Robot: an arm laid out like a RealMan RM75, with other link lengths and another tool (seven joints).
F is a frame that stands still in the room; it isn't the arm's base.
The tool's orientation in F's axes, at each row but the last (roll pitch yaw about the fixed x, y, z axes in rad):
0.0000 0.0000 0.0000
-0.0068 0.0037 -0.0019
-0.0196 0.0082 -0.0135
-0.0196 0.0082 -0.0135
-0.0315 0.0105 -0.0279
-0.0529 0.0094 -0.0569
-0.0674 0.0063 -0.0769
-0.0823 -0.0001 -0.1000
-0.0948 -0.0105 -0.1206
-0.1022 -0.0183 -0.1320
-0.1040 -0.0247 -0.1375
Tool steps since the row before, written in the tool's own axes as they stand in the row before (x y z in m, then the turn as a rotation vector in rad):
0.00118 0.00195 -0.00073 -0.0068 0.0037 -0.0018
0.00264 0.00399 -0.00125 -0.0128 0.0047 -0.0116
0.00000 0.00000 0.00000 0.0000 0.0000 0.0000
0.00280 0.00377 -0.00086 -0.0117 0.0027 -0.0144
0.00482 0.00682 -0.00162 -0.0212 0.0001 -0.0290
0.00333 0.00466 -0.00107 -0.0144 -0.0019 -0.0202
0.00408 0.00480 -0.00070 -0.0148 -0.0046 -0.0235
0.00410 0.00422 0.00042 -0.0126 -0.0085 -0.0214
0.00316 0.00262 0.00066 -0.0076 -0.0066 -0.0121
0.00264 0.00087 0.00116 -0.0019 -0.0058 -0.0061
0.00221 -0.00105 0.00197 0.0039 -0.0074 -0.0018
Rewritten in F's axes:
0.00118 0.00195 -0.00073 -0.0068 0.0037 -0.0018
0.00264 0.00398 -0.00129 -0.0128 0.0046 -0.0116
0.00000 0.00000 0.00000 0.0000 0.0000 0.0000
0.00284 0.00371 -0.00096 -0.0118 0.0026 -0.0144
0.00499 0.00663 -0.00188 -0.0215 -0.0002 -0.0288
0.00357 0.00440 -0.00135 -0.0147 -0.0021 -0.0199
0.00443 0.00442 -0.00105 -0.0154 -0.0050 -0.0230
0.00450 0.00381 0.00007 -0.0136 -0.0089 -0.0206
0.00345 0.00227 0.00044 -0.0084 -0.0068 -0.0115
0.00273 0.00063 0.00111 -0.0026 -0.0061 -0.0055
0.00202 -0.00113 0.00212 0.0029 -0.0080 -0.0009

